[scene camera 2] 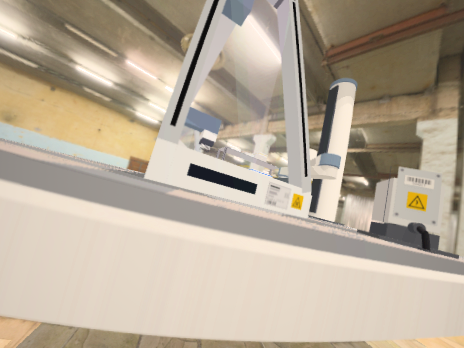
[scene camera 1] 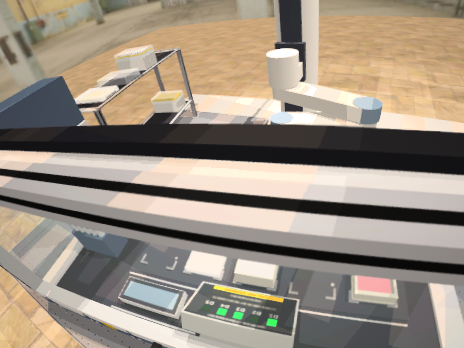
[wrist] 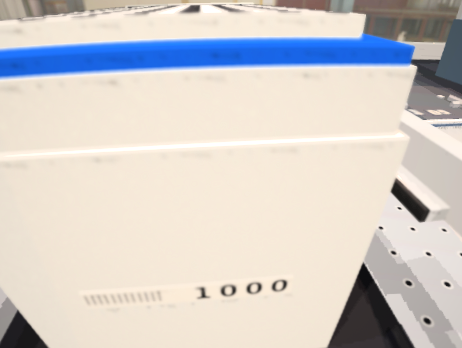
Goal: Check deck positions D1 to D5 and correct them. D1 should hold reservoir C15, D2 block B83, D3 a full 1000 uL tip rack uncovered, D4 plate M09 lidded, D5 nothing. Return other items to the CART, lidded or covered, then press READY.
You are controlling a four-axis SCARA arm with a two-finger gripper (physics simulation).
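Places are measured from the arm's base along level axes (x ahead, y left, z up), in metres.
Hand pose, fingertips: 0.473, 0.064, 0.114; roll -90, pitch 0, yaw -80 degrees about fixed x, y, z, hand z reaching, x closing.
After its pixels a point has its place, as x, y, z.
A white 1000 tip rack with a blue band [wrist: 200, 200] @[0.413, 0.049, 0.130] stands upright, close in front of the wrist camera. Its blue edge also shows faintly in scene camera 2 [scene camera 2: 260, 172]. My gripper is open and holds nothing; its fingers cannot be made out, and the beam hides it in scene camera 1. On the deck, a pink-topped reservoir [scene camera 1: 374, 285] @[0.661, 0.361, 0.071] sits at D1, a pale box [scene camera 1: 256, 272] at D3 and a white flat item [scene camera 1: 205, 265] at D4. The brackets at D2 and D5 hold nothing. The status panel [scene camera 1: 240, 327] shows green at D1, D3 and D4.
A metal-framed shelf unit [scene camera 1: 185, 75] @[0.036, -0.521, 0.239] carries a yellow-banded box [scene camera 1: 135, 59] @[0.294, -0.515, 0.408], flat plates and a lower yellow-topped box [scene camera 1: 168, 101] @[0.168, -0.545, 0.168]. A wide beam [scene camera 1: 225, 142] @[0.852, 0.194, 0.525] crosses in front of the arm. A blue-grey tube block [scene camera 1: 102, 243] and a screen [scene camera 1: 151, 295] are by the deck.
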